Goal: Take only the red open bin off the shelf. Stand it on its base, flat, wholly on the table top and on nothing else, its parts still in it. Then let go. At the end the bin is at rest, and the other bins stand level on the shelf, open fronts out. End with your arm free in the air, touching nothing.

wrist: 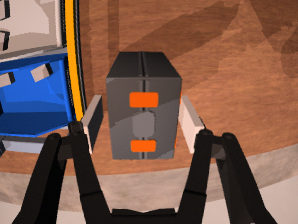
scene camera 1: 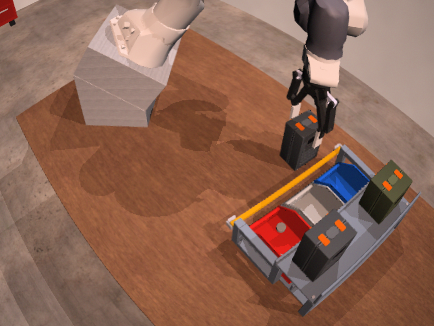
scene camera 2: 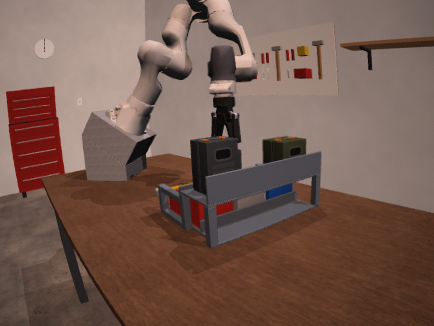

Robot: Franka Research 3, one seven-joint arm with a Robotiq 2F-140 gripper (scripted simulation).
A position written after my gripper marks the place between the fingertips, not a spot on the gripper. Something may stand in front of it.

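Observation:
Through scene camera 1 I can see a blue bin (scene camera 1: pixel 345 181), a white bin (scene camera 1: pixel 315 201) and a red bin (scene camera 1: pixel 295 225), together with my gripper (scene camera 1: pixel 304 133). The wrist view gives me my gripper (wrist: pixel 140 106) as well. The red bin, though, is out of frame in the wrist view.

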